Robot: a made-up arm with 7 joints.
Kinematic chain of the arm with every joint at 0, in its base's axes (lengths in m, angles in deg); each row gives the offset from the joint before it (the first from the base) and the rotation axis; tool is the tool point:
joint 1: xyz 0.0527 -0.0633 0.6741 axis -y
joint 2: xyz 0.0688 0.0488 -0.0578 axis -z
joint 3: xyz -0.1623 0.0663 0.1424 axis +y
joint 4: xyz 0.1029 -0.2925 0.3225 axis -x
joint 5: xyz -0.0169 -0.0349 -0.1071 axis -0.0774 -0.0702 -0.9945
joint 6: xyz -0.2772 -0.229 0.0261 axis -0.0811 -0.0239 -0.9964
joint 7: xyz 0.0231 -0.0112 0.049 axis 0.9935 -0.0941 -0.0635
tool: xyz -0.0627 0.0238 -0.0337
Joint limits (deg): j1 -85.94..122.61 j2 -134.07..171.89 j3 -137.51..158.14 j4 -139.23..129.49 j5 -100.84..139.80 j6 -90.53..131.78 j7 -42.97..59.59
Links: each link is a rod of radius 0.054 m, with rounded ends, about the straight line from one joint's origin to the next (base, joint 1, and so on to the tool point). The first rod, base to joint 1, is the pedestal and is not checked.
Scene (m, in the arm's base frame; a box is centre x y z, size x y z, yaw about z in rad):
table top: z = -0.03
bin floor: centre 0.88 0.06 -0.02 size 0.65 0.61 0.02 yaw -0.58
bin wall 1: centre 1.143 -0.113 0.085 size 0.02 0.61 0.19 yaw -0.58
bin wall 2: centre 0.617 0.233 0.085 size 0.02 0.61 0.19 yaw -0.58
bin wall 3: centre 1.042 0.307 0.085 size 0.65 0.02 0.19 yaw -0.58
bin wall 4: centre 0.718 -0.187 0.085 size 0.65 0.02 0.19 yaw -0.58
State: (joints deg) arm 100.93 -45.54 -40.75 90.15 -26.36 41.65 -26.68
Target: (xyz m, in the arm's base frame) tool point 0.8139 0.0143 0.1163
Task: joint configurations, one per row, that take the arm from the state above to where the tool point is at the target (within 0.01 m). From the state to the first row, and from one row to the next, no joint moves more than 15 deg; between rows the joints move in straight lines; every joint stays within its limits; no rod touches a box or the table.
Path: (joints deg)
1: 86.25 -54.39 -44.60 83.52 -27.87 40.10 -28.19
2: 71.57 -63.25 -48.45 76.88 -29.39 38.55 -29.69
3: 56.89 -72.10 -52.30 70.25 -30.90 37.00 -31.20
4: 42.22 -80.95 -56.15 63.61 -32.41 35.45 -32.70
5: 27.54 -89.80 -60.00 56.98 -33.93 33.90 -34.21
6: 12.86 -98.66 -63.85 50.34 -35.44 32.36 -35.72
7: -1.82 -107.51 -67.69 43.71 -36.95 30.81 -37.22
8: -16.50 -116.36 -71.54 37.07 -38.47 29.26 -38.73
9: -31.18 -125.22 -75.39 30.44 -39.98 27.71 -40.24
10: -45.86 -134.07 -79.24 23.80 -41.49 26.16 -41.74

